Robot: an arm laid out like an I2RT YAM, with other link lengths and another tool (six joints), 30 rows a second.
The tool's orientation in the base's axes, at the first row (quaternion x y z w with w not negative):
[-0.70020 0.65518 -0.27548 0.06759]
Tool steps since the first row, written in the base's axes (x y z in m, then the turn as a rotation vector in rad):
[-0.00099 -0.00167 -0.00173 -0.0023 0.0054 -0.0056]
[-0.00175 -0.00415 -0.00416 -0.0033 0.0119 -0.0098]
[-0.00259 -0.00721 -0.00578 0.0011 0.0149 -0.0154]
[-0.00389 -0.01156 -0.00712 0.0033 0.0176 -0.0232]
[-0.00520 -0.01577 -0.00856 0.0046 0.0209 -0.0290]
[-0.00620 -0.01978 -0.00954 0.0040 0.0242 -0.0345]
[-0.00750 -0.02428 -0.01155 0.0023 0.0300 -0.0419]
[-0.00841 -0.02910 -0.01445 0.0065 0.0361 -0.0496]
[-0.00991 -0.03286 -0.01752 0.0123 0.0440 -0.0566]
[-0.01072 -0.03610 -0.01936 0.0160 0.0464 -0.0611]
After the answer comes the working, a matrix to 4 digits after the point.
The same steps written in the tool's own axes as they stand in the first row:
[0.00109 0.00188 0.00143 -0.0068 0.0039 0.0022]
[0.00274 0.00399 0.00377 -0.0142 0.0058 0.0035]
[0.00519 0.00587 0.00554 -0.0188 0.0041 0.0095]
[0.00896 0.00820 0.00721 -0.0237 0.0053 0.0163]
[0.01257 0.01056 0.00892 -0.0286 0.0064 0.0209]
[0.01611 0.01242 0.01033 -0.0334 0.0090 0.0244]
[0.01983 0.01508 0.01260 -0.0411 0.0131 0.0283]
[0.02358 0.01784 0.01589 -0.0493 0.0121 0.0351]
[0.02627 0.02105 0.01875 -0.0590 0.0091 0.0416]
[0.02882 0.02304 0.02077 -0.0626 0.0076 0.0465]

The tool's axes in the first row as the columns of a matrix, in the base's axes (rounded; the answer above uses it unrounded):
[-0.0103 -0.8803 0.4744]
[-0.9548 -0.1323 -0.2663]
[0.2972 -0.4556 -0.8391]

